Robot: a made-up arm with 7 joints.
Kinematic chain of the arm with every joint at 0, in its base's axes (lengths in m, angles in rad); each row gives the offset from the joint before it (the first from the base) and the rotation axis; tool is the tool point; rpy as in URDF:
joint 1: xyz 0 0 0.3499 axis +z
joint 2: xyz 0 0 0 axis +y
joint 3: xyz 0 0 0.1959 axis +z
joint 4: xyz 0.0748 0 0 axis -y
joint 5: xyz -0.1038 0 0.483 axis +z
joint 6: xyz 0 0 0 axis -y
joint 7: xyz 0.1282 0 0 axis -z
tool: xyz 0 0 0 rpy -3.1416 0 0
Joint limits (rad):
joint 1: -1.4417..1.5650
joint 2: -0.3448..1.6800
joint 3: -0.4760..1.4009
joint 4: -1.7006..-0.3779
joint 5: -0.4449..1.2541
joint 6: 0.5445..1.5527
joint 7: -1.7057..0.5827
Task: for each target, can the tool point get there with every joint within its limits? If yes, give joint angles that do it. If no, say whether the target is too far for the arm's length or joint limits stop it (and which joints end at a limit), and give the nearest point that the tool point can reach.
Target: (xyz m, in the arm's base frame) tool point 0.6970 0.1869 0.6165
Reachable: yes | joints -0.5332 0.4228 0.9303 -1.2387 0.5576 1.1749 0.0758
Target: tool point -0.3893 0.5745 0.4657
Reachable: yes | joints 1.2284 0.6035 1.0222 -1.3688 0.6205 0.6452 -0.8942
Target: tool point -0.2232 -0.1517 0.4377
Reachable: no: joint limits stop it (at a limit: joint 1, joint 2, joint 3, joint 4, joint 5, joint 6) | nearest point -0.2649 -0.4929 0.6509 | short by 0.404 m
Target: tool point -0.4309 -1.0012 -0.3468
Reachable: no: too far | nearest point -0.1696 -0.6451 -0.1093 | short by 0.501 m
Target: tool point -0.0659 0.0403 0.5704
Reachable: no: joint limits stop it (at a limit: joint 1, joint 2, joint 6) | nearest point -0.3144 0.4476 0.6984 | short by 0.494 m
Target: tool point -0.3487 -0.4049 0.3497
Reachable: no: joint limits stop it (at a limit: joint 1, joint 3, joint 4, joint 5, joint 6) | nearest point -0.2532 -0.5827 0.3496 | short by 0.202 m
